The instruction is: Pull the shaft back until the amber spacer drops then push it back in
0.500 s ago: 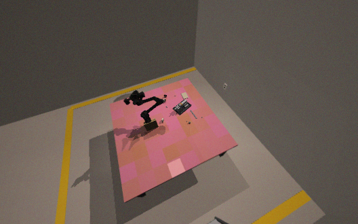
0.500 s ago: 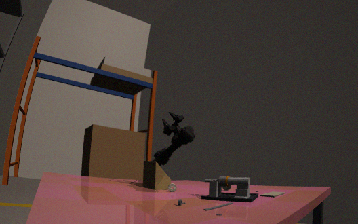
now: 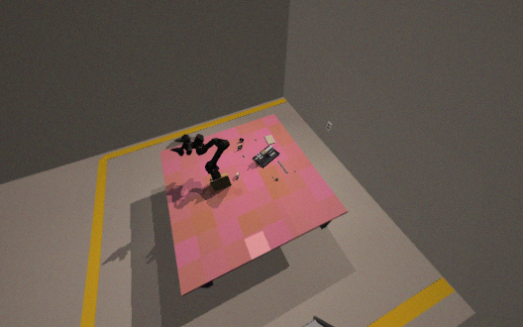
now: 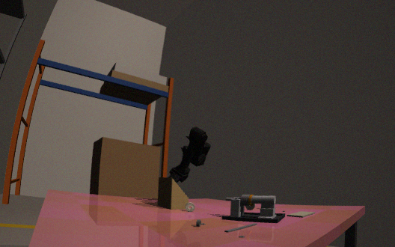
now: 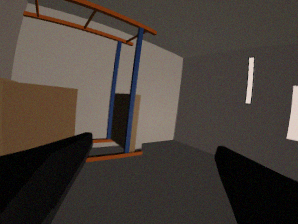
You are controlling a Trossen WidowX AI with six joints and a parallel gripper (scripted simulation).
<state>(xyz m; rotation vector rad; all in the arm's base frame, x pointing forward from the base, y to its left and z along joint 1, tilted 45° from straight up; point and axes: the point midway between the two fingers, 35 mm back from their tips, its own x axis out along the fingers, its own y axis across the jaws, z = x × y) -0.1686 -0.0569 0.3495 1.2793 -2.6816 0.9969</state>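
The shaft lies 65 cm ahead of my gripper tip, 34 cm below it and 5 cm to the right of it. The rest, counted from my gripper tip: small grey part (72 cm ahead, 41 cm below, 30 cm to the right); then amber spacer (69 cm ahead, 34 cm below, 3 cm to the right); then flat beige plate (82 cm ahead, 42 cm below, 17 cm to the left).
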